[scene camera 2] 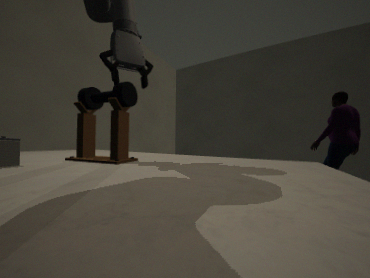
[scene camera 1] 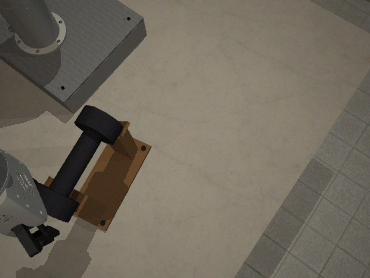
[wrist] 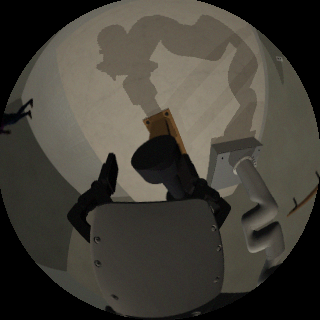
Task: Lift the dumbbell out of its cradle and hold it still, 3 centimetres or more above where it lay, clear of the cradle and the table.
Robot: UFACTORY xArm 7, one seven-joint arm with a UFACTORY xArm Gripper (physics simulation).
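Places are measured from the arm's base along level axes (x left, y back, z up), in centimetres.
Pixels of known places: gripper, fingertip midpoint: (scene camera 2: 131,85) (scene camera 1: 39,212) (wrist: 148,160); arm's base, link origin: (scene camera 1: 41,34) (wrist: 241,164).
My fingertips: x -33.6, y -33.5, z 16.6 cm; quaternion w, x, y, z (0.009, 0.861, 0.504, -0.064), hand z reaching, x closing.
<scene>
Ahead of a thing's pixels: the offset from my fingertips to its top centre.
The black dumbbell {dx +9.6, dy +0.7, dz +1.1 cm} (scene camera 1: 77,162) (scene camera 2: 127,95) (wrist: 156,156) lies level across the two posts of the wooden cradle {dx +11.5, dy +0.8, dz -4.6 cm} (scene camera 1: 119,175) (scene camera 2: 120,134) (wrist: 160,125). My gripper (scene camera 2: 130,85) (wrist: 148,160) is open with nothing held. In scene camera 2 its fingers point down at the near head, one fingertip just above or behind that head and the other beyond its right side. In the wrist view the head shows between the fingers, nearer the right finger, which overlaps the dumbbell's edge. In scene camera 1 one finger shows beside the lower head; the other is hidden.
The grey robot base block (scene camera 1: 102,47) (scene camera 2: 9,153) (wrist: 225,167) stands on the pale table near the cradle's far end. A person in purple (scene camera 2: 344,122) stands beyond the table. The arm's shadow falls across the table.
</scene>
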